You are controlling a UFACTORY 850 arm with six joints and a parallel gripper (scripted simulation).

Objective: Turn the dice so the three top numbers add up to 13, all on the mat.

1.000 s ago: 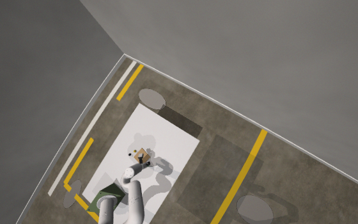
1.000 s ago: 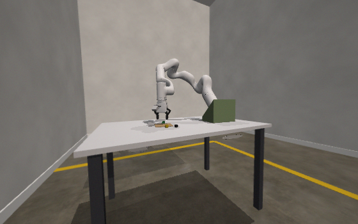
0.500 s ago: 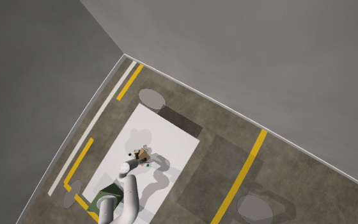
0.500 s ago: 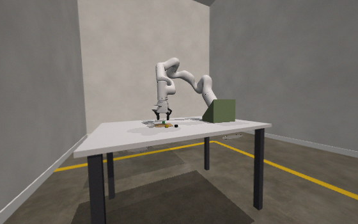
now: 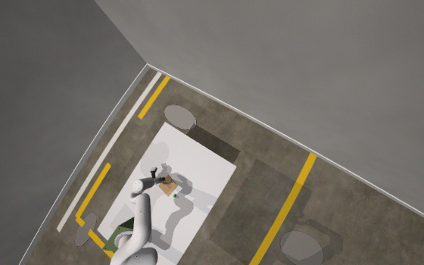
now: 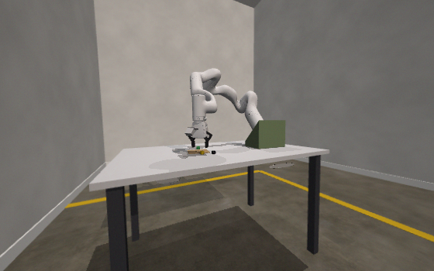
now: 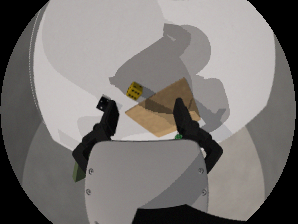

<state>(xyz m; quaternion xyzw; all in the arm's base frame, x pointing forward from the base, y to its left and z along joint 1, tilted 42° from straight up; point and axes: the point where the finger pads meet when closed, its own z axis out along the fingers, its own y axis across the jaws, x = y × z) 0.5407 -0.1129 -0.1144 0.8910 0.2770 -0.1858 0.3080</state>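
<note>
Right now my hand is 4 cm above the yellow die, 2 cm to the right of it and 1 cm past it. Also, from my hand: green die 18 cm to the right, 7 cm behind, 4 cm below; then black die 7 cm behind, 6 cm to the left, 4 cm below; then tan mat 8 cm to the right, 5 cm below, 2 cm behind.
</note>
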